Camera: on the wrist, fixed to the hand. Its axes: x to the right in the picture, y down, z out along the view.
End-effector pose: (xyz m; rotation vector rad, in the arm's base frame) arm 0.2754 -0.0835 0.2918 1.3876 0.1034 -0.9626
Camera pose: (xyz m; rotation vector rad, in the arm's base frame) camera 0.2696 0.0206 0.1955 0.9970 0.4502 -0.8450
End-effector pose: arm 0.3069 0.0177 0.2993 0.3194 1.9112 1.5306
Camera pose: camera 0.2576 -0.0931 0.2255 -0.0570 1.5503 1.9290
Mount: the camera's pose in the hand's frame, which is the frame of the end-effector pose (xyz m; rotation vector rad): -0.0004 -0.0904 -0.1094 -0.4828 0.1192 -0.0740
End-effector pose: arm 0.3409 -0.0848 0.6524 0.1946 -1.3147 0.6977
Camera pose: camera 0.4818 -0.1002 0.6450 -0.1858 -1.3155 0.3090
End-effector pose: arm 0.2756 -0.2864 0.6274 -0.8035 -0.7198 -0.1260
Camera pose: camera 0.3015 -0.4259 0.6308 -1.2182 -0.6125 -0.4225
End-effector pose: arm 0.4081 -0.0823 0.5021 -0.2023 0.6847 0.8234
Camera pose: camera 0.4214 -0.1894 0.4100 -0.7131 0.5765 0.9010
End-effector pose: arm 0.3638 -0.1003 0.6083 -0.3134 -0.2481 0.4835
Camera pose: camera 0.4344 -0.2021 0.5390 -0.7988 -0.2577 0.3254
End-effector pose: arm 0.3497 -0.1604 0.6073 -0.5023 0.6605 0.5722
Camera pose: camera 0.3604 -0.2920 0.5552 -1.0149 0.6129 0.6367
